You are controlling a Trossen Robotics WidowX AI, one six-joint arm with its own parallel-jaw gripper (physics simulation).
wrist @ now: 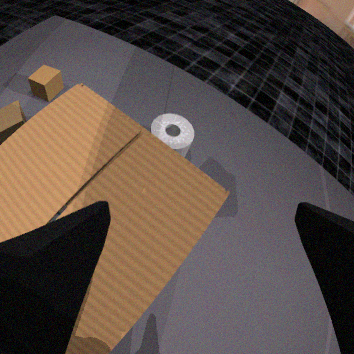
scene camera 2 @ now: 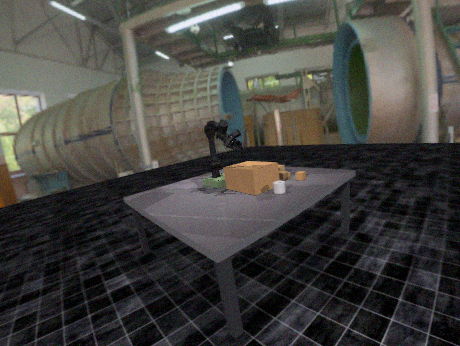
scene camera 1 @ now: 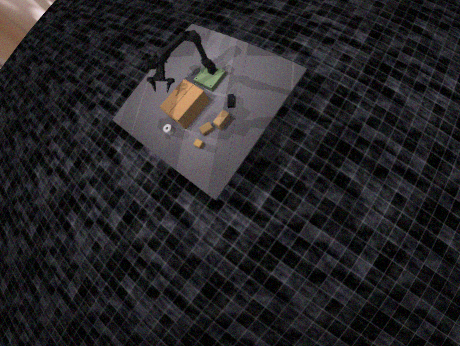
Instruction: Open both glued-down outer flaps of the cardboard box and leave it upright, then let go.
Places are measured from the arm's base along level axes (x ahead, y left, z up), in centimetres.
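Pixels of known places: gripper, fingertip midpoint: [wrist: 206, 212] [scene camera 2: 243, 152] [scene camera 1: 161, 92]; arm's base at its link origin: [scene camera 2: 216, 176] [scene camera 1: 212, 70].
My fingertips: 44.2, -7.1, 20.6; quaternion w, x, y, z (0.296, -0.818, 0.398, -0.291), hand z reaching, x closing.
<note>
For each thing: its top centre in the pictures, then the offset to it from my fingertips, as dx, dy, dz. "spot": a spot on its surface instead.
- cardboard box at its top centre: [wrist: 40, 232] [scene camera 2: 249, 164] [scene camera 1: 180, 98] -6.1, +9.3, -10.2
- flap at a spot on its surface: [wrist: 65, 145] spot: +1.7, +13.7, -10.3
- white roll at its top centre: [wrist: 172, 129] [scene camera 2: 278, 182] [scene camera 1: 167, 128] +17.7, +8.9, -19.7
- black block at its top centre: [scene camera 1: 230, 99] -29.7, +37.0, -22.5
The cardboard box [scene camera 1: 186, 105] [scene camera 2: 250, 178] stands upright on the table. Its two outer flaps lie down flat or nearly flat across the top: one flap [wrist: 65, 145] on the far left in the wrist view, the other flap [wrist: 155, 210] nearer the middle, with a narrow dark seam between them. A small grey-blue bit shows in the seam beside the left finger. My gripper [scene camera 1: 162, 88] [scene camera 2: 240, 146] [wrist: 206, 212] is wide open and empty, above the box's side edge. In the wrist view the left finger overlaps the box top and the right finger is over the table.
A white roll [scene camera 1: 167, 128] [scene camera 2: 279, 187] [wrist: 172, 131] stands close to the box. Three small cardboard blocks [scene camera 1: 198, 143] [scene camera 1: 206, 128] [scene camera 1: 221, 120] and a black block [scene camera 1: 231, 101] lie on its other side. The arm stands on a green base [scene camera 1: 209, 78] [scene camera 2: 214, 182] behind the box.
</note>
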